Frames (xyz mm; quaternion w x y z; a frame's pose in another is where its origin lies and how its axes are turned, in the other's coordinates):
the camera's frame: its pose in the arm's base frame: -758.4 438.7 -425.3 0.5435 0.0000 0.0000 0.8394
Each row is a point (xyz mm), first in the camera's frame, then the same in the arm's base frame.
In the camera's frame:
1: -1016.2 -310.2 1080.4
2: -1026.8 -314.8 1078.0
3: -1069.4 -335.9 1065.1
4: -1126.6 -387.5 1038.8
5: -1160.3 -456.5 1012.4
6: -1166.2 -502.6 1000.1
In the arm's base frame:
1: -59.5 -361.6 655.1
2: -51.0 -369.4 652.7
3: -14.3 -399.6 639.8
4: 56.2 -430.7 613.5
5: 132.9 -433.2 587.1
6: 177.4 -419.7 574.8

